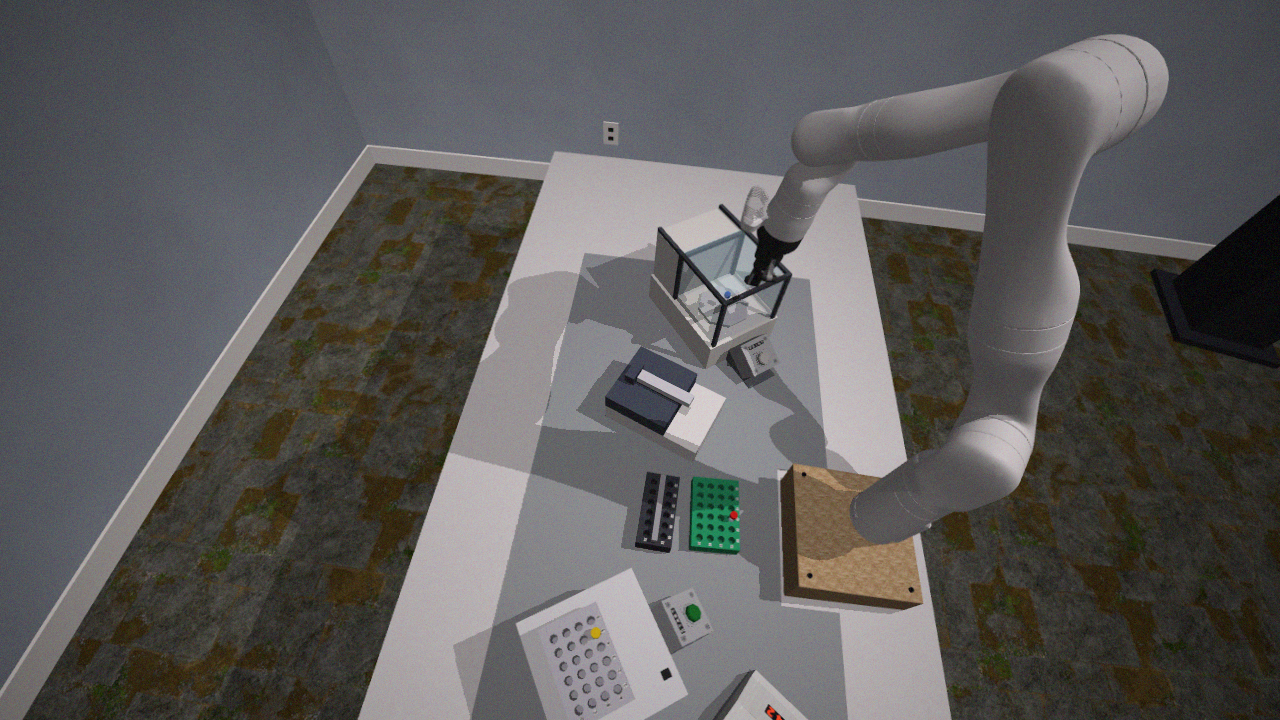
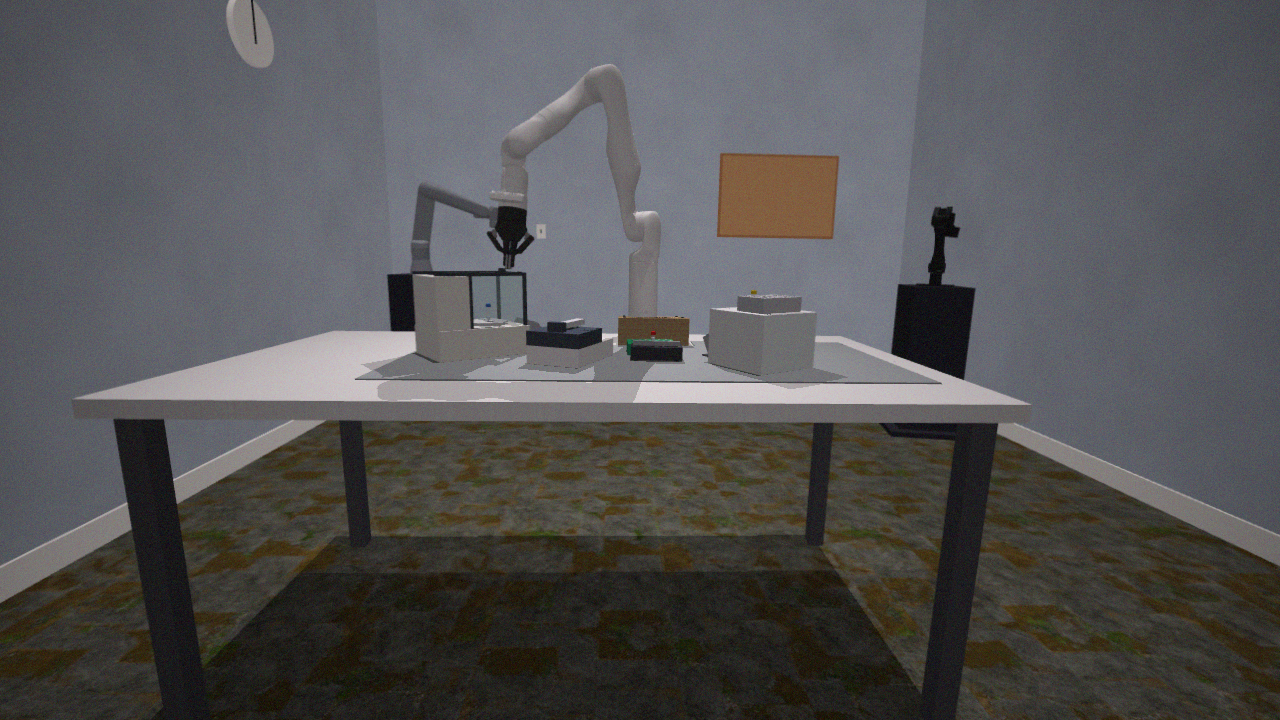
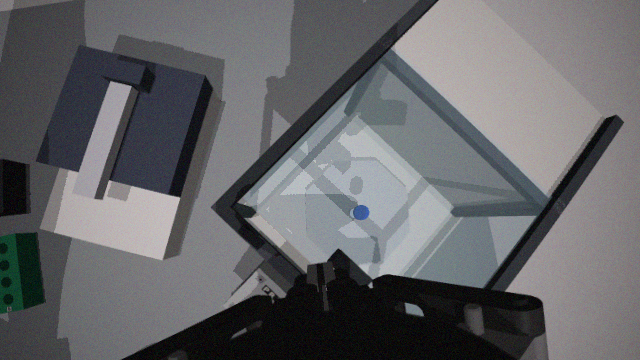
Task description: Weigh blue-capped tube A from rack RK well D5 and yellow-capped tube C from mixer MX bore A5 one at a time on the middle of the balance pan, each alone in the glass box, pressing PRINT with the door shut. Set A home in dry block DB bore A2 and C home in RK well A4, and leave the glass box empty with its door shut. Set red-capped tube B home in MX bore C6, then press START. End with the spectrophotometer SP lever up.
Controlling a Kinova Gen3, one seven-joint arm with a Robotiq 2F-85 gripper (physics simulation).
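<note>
My gripper is shut and empty, at the top front edge of the glass box, beside its black door handle. The top glass seems slid slightly towards the cream housing; how far is unclear. Blue-capped tube A stands inside over the pan. Red-capped tube B is in the green rack. Yellow-capped tube C is in the white mixer. The spectrophotometer's pale lever lies along its top.
A grey button box sits at the balance's front. A black two-row block lies beside the rack. A green button is beside the mixer. A box with red digits shows at the bottom edge. The arm stands on a wooden block.
</note>
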